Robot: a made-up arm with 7 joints.
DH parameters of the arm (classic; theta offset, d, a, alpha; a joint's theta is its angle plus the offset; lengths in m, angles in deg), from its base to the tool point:
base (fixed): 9.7 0 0.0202 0
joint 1: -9.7 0.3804 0.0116 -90
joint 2: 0 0.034 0.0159 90
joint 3: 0 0.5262 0.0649 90
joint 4: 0 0.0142 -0.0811 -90
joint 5: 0 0.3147 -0.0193 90
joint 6: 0 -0.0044 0.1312 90
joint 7: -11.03 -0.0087 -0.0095 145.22
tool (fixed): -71.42 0.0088 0 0
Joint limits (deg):
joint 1: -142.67..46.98
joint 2: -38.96..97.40
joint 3: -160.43..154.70
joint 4: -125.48..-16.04
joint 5: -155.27..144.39
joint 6: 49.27..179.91
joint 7: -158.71..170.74
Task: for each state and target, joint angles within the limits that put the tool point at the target. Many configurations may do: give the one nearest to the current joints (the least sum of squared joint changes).
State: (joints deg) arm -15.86 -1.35 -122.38 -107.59 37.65 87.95 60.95
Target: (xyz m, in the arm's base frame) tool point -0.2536 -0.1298 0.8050
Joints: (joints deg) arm -23.95 21.08 -145.70 -125.48 28.72 57.69 60.20
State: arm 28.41 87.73 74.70 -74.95 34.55 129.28 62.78
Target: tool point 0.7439 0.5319 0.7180
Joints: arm 11.19 59.19 83.11 -66.21 31.13 132.29 62.39
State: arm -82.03 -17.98 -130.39 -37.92 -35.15 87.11 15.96
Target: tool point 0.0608 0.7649 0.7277
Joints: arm -108.75 -38.19 -147.43 -71.71 -36.13 73.34 15.82
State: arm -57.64 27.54 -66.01 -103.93 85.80 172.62 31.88
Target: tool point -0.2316 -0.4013 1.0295
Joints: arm -70.19 21.98 -68.22 -81.49 73.65 161.57 33.31
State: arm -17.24 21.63 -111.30 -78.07 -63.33 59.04 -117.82
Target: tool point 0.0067 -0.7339 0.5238
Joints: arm -50.85 66.28 -78.01 -95.35 -62.70 67.25 -118.50
